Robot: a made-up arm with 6 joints.
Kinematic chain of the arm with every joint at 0, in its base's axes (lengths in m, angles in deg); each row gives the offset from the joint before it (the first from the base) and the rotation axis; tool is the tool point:
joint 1: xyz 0 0 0.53 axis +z
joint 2: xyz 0.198 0 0 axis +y
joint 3: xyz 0 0 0.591 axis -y
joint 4: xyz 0 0 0.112 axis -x
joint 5: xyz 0.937 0 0 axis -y
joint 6: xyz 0.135 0 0 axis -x
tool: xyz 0 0 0
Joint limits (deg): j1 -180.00..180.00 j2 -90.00..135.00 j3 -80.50..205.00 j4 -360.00..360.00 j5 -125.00..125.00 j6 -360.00..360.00
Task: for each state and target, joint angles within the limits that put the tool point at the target. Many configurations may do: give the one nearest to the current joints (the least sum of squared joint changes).
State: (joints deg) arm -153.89 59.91 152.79 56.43 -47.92 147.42
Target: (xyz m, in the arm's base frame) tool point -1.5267 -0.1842 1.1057
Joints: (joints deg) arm -169.75 100.24 139.44 55.58 -54.32 147.42
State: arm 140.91 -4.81 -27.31 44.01 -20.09 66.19
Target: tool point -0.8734 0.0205 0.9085
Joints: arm 180.00 -41.87 -49.82 39.41 -13.84 66.19
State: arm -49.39 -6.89 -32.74 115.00 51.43 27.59
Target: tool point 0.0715 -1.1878 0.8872
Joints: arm -90.75 -1.84 -18.85 114.97 45.27 27.59
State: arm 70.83 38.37 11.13 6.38 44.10 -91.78
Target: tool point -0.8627 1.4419 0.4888
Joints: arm 120.44 56.20 24.86 8.66 40.96 -91.78
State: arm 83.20 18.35 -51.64 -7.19 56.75 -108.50
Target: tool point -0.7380 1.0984 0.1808
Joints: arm 124.18 44.91 -14.40 -3.61 51.21 -108.50
